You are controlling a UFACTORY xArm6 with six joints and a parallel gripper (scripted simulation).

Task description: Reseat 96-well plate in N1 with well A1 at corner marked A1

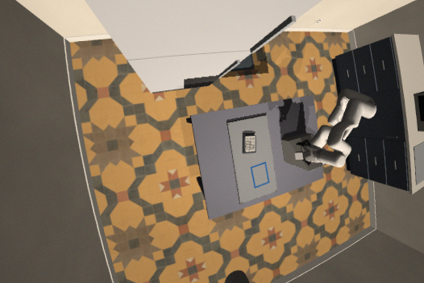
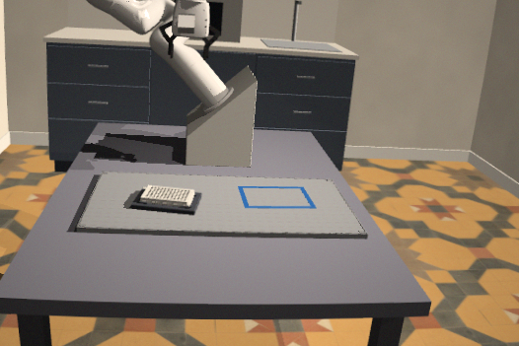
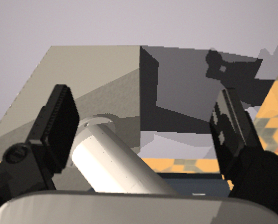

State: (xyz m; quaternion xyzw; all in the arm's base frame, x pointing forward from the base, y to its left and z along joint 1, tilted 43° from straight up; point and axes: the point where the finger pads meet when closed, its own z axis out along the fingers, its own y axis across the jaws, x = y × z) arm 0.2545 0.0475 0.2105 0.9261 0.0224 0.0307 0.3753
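My hand is 190 mm short of the white 96-well plate, 40 mm to the left of it and 340 mm above it. From my hand the other things lie so: dark plate nest N1 (190 mm ahead, 40 mm to the right, 350 mm below); then white tag (120 mm ahead, 100 mm to the right, 350 mm below).
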